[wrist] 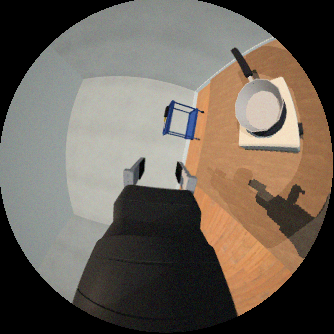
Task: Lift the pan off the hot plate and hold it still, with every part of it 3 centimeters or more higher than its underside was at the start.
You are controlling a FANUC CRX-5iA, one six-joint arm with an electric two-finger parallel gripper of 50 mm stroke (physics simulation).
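Frame: origin at the arm's base, x left, y down, z back, level; metres.
Seen in the pictures: gripper, fingertip midpoint: (160,165).
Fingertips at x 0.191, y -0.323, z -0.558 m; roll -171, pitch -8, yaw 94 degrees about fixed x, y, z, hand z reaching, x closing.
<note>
Pixels of each thing's top centre, then the offset from my fingertips to it. Level surfaces: height alone.
- black handle, middle of its top: (235,56) dz +0.015, dx -0.438, dy +0.194 m
- hot plate, middle of its top: (263,108) dz +0.028, dx -0.228, dy +0.280 m
- brown wooden table, its level: dy +0.349 m
A light grey pan (261,106) with a black handle (241,62) sits on the hot plate (272,143) at the upper right of the wrist view. The handle points up and to the left in the view, away from the cream-coloured hot plate. A dark round ring shows at the pan's lower right edge. My gripper (160,165) is open and empty near the middle of the view. It is well apart from the pan and its handle, with the pan off to the right of the fingers. The pan's underside is hidden.
The brown wooden table (220,145) bears the hot plate. Shadows of the arm and gripper (282,207) fall on it at the lower right. A blue cart (192,124) stands on the floor beyond the table's edge. Grey walls (30,140) surround the room.
</note>
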